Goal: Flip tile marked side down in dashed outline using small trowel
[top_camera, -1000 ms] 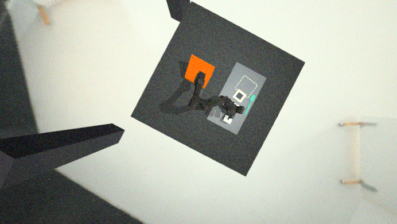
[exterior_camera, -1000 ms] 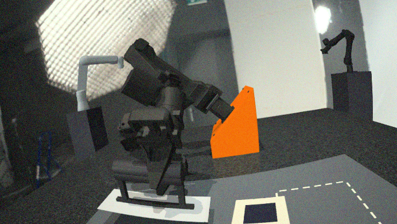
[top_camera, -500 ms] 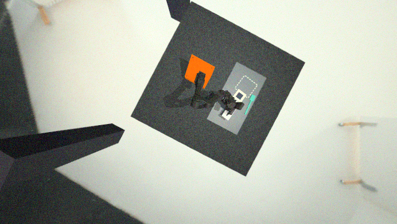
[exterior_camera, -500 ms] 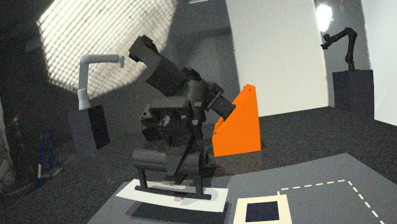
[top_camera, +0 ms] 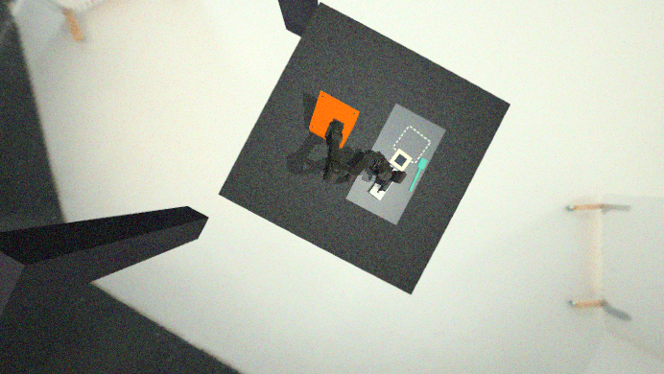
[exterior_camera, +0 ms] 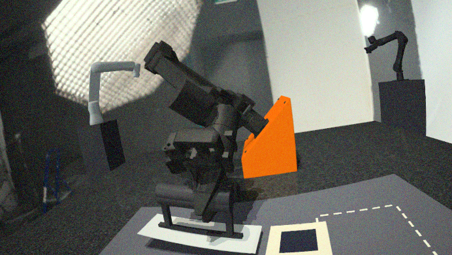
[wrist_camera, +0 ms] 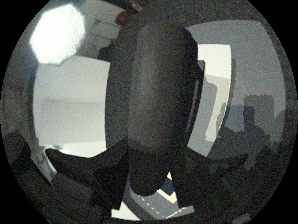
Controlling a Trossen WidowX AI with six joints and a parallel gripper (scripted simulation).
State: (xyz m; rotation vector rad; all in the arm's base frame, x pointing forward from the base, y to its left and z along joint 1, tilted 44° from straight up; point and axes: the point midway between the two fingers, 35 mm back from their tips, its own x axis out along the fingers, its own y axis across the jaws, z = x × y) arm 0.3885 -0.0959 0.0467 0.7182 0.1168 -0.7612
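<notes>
Now: gripper tip 110 mm to the right of the grey mat, 90 mm above it and 10 mm past it. Also, from my gripper tip: teal trowel: 130 mm to the left, 120 mm ahead, 70 mm below; then tile: 140 mm to the left, 70 mm below.
</notes>
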